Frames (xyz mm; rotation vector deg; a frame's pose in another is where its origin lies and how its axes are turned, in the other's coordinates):
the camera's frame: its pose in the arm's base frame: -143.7 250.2 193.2 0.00 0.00 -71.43
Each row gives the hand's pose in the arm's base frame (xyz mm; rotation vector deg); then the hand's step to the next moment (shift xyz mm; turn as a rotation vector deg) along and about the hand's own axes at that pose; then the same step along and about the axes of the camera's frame.
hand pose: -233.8 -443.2 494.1 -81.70 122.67 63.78
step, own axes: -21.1 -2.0 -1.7 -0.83 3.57 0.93
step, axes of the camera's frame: -7.3 14.4 13.9 -2.74 -2.17 1.45
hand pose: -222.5 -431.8 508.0 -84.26 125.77 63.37
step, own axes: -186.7 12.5 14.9 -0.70 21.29 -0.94
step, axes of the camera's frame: -108.3 109.6 107.3 -9.44 -16.03 10.42
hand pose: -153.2 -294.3 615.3 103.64 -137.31 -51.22
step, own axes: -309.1 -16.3 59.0 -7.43 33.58 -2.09
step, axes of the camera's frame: -250.0 186.9 43.2 -19.22 -21.40 18.98
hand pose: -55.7 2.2 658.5 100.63 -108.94 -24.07
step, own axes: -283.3 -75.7 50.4 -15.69 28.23 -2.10
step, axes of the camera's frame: -237.6 125.1 -128.1 -24.87 -14.55 14.73
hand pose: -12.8 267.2 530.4 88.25 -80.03 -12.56
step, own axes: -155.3 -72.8 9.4 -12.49 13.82 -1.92
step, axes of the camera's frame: -108.0 27.3 -130.8 -16.69 -6.56 5.41
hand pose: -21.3 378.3 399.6 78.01 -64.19 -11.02
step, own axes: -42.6 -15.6 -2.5 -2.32 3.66 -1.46
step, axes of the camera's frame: -29.2 -3.2 -34.6 -4.00 -0.63 2.12
